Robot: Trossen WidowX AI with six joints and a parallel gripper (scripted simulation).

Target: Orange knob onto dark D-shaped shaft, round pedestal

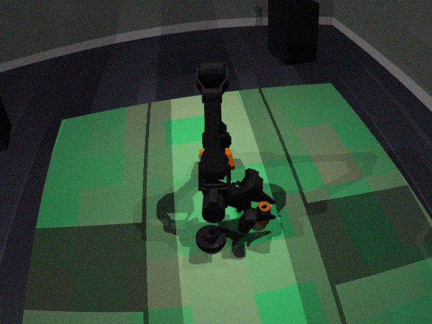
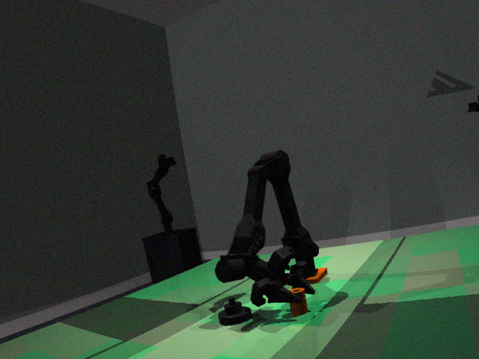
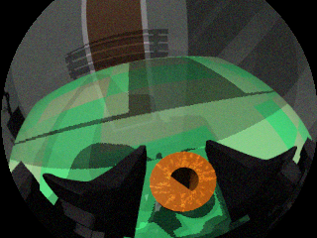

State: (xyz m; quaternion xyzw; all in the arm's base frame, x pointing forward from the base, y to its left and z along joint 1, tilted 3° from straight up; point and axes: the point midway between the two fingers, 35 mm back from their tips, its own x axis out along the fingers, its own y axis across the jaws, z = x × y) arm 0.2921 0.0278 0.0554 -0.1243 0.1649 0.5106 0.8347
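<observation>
Right now my gripper tip is 30 mm to the left of the orange knob, 10 mm past it and 10 mm above it. The rest, counted from my gripper tip: dark round pedestal: 190 mm to the right, 10 mm below, 10 mm behind.
</observation>
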